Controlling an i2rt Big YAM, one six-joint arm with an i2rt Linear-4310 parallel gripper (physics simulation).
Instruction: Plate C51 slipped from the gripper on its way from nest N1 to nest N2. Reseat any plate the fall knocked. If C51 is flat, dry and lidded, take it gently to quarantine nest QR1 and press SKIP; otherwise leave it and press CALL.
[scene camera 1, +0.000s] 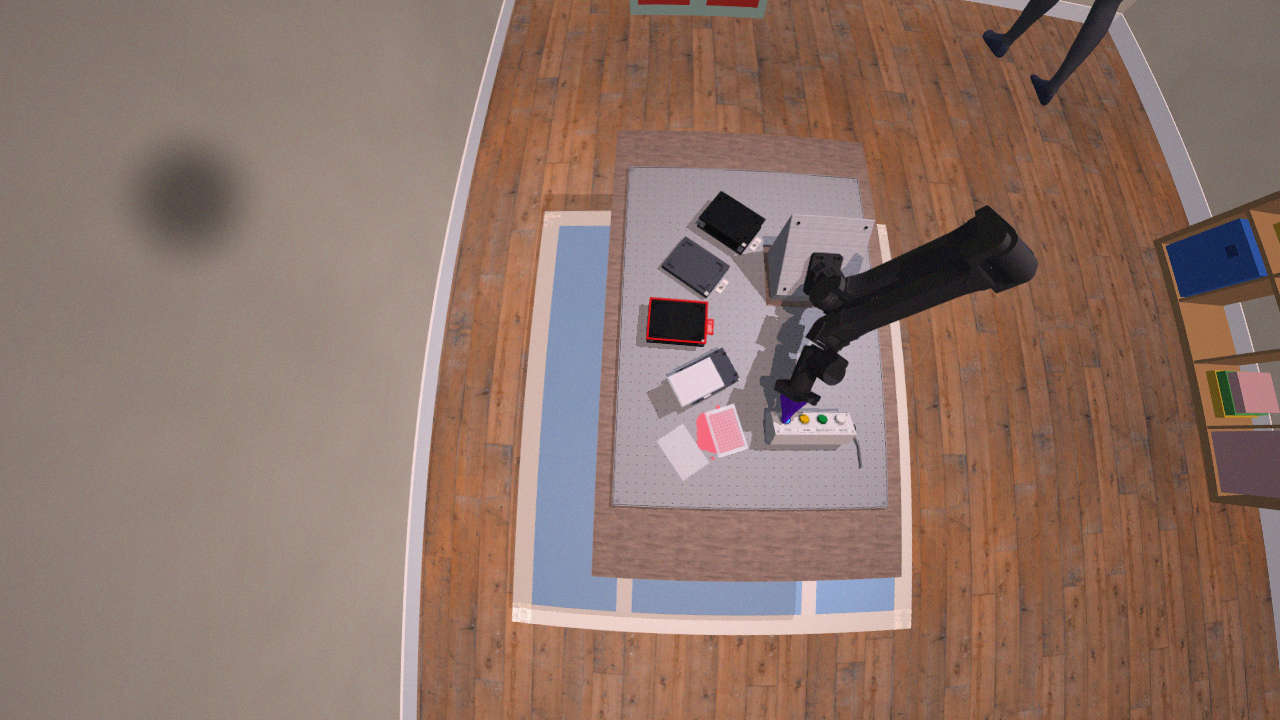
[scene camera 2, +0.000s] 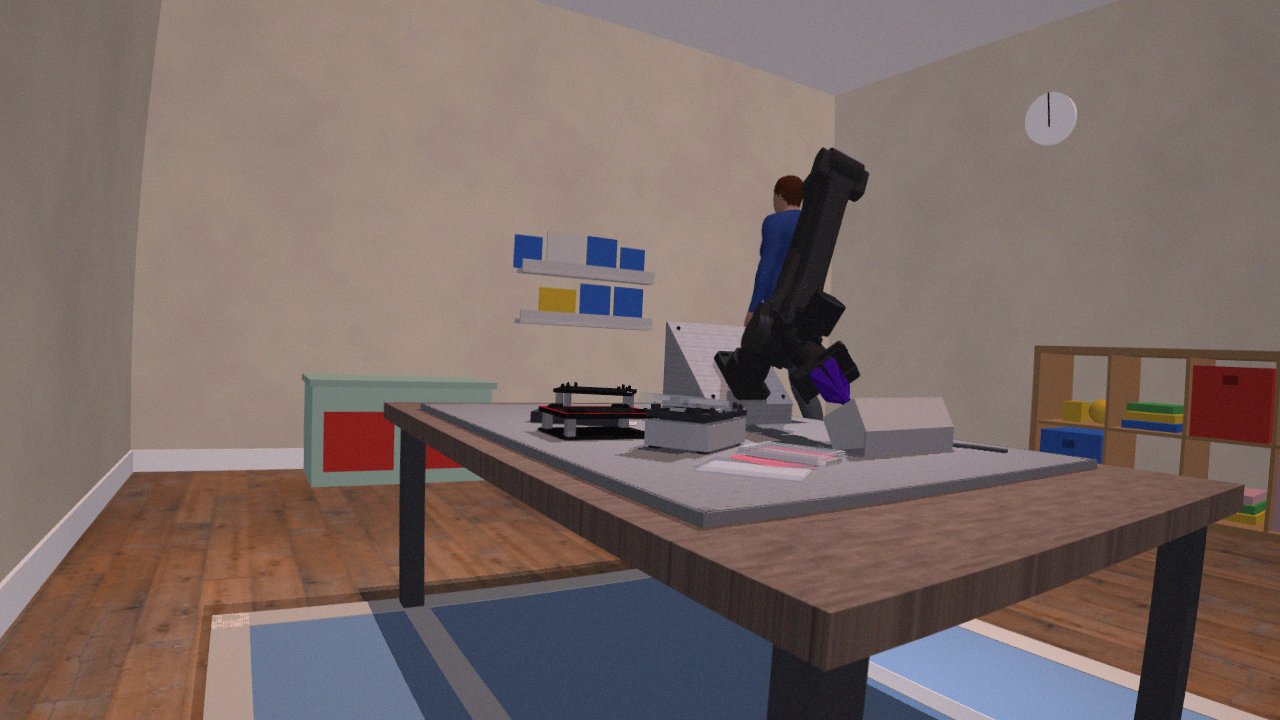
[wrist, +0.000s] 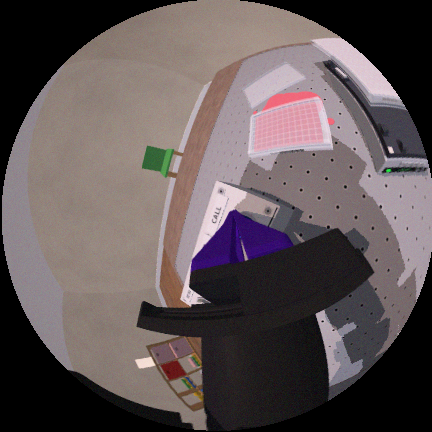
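Seen in the pictures: gripper, fingertip midpoint: (scene camera 1: 783, 422) (wrist: 233, 214); arm's base, link origin: (scene camera 1: 821, 273) (scene camera 2: 740, 377).
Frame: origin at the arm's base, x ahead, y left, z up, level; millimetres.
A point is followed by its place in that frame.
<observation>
A pink-gridded plate (scene camera 1: 726, 430) @(z -77, x 264, y 430 mm) (scene camera 2: 810, 454) @(z -77, x 276, y 479 mm) (wrist: 290, 127) @(z -78, x 256, y 417 mm) lies flat on the grey board without a lid; its label is not readable. A pink spill (scene camera 1: 705, 433) (wrist: 295, 100) spreads beside it. A clear lid (scene camera 1: 683, 451) @(z -88, x 379, y 488 mm) (scene camera 2: 751, 469) @(z -88, x 382, y 486 mm) (wrist: 274, 84) @(z -88, x 371, y 478 mm) lies apart. A white-topped plate (scene camera 1: 695, 382) @(z -15, x 356, y 308 mm) (wrist: 365, 70) rests on a grey nest (scene camera 1: 726, 364) @(z -36, x 270, y 256 mm) (scene camera 2: 693, 436) @(z -67, x 368, y 345 mm) (wrist: 402, 125), toward one end; I cannot tell whether it is seated. My gripper (scene camera 1: 786, 421) @(z -18, x 125, y 409 mm) (scene camera 2: 844, 400) @(z -18, x 125, y 409 mm) (wrist: 233, 214) @(z -18, x 125, y 409 mm) is shut and empty, its tips at the blue button beside the CALL label on the button box (scene camera 1: 814, 434) @(z -9, x 47, y 439 mm) (scene camera 2: 895, 429) @(z -52, x 84, y 465 mm) (wrist: 206, 231) @(z -11, x 91, y 432 mm); they hide most of the button.
A red-rimmed nest (scene camera 1: 677, 320) @(z -51, x 401, y 132 mm) and two dark nests (scene camera 1: 695, 265) @(z -71, x 347, y -44 mm) (scene camera 1: 731, 221) @(z -38, x 241, y -175 mm) stand farther along the board. Yellow (scene camera 1: 803, 419) @(z -19, x 71, y 400 mm), green (scene camera 1: 821, 419) @(z -19, x 21, y 400 mm) and white (scene camera 1: 840, 418) @(z -21, x -33, y 398 mm) buttons line the box. A slanted white panel (scene camera 1: 827, 246) @(z 56, x 3, y -54 mm) stands near the arm's base. A person stands beyond the table.
</observation>
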